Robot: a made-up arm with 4 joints.
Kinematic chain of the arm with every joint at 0, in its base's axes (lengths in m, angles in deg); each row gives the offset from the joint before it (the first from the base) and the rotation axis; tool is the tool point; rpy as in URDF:
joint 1: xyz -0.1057 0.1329 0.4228 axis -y
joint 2: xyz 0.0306 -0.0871 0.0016 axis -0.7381 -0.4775 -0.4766
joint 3: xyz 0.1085 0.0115 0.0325 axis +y
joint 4: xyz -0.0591 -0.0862 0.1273 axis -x
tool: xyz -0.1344 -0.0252 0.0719 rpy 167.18 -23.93 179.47
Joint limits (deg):
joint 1: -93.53..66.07
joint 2: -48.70..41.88
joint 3: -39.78..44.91
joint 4: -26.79..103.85
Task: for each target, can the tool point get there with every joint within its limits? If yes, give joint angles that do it. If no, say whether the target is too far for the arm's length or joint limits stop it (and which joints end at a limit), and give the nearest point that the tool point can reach.
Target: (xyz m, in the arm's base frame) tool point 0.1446 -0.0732 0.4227
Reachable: yes | joints -62.89 -35.61 20.54 70.85
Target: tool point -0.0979 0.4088 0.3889
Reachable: no: joint limits stop it (at a limit: joint 1, joint 2) | nearest point -0.2261 0.1560 0.3819 | short by 0.284 m
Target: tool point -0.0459 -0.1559 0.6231
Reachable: yes | joints 3.90 -28.53 9.66 -14.32
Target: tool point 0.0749 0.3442 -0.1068
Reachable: no: too far | nearest point 0.0621 -0.0634 0.1511 | short by 0.482 m
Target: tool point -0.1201 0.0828 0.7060
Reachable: yes | joints -6.53 24.64 17.35 28.01
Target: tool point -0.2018 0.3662 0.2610
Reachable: no: joint limits stop it (at a limit: joint 1, joint 2) | nearest point -0.2315 0.1517 0.3573 | short by 0.237 m
